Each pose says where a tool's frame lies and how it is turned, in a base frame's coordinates. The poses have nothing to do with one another.
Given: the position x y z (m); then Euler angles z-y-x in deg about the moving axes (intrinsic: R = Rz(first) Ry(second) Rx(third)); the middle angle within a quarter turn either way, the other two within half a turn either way.
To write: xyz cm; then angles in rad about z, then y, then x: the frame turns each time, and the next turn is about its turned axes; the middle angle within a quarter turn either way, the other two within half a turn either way. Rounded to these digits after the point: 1 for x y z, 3 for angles.
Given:
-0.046, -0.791, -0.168, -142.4, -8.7, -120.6
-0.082, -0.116, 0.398, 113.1, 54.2, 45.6
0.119, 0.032, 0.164, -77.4, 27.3, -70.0
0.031, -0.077, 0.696, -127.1, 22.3, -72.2
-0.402, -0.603, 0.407, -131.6, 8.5, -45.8
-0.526, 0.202, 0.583, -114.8, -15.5, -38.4
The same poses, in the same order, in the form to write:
-4.6, -79.1, -16.8, -2.485, -0.152, -2.105
-8.2, -11.6, 39.8, 1.974, 0.946, 0.796
11.9, 3.2, 16.4, -1.351, 0.476, -1.222
3.1, -7.7, 69.6, -2.218, 0.389, -1.260
-40.2, -60.3, 40.7, -2.297, 0.148, -0.799
-52.6, 20.2, 58.3, -2.004, -0.271, -0.670

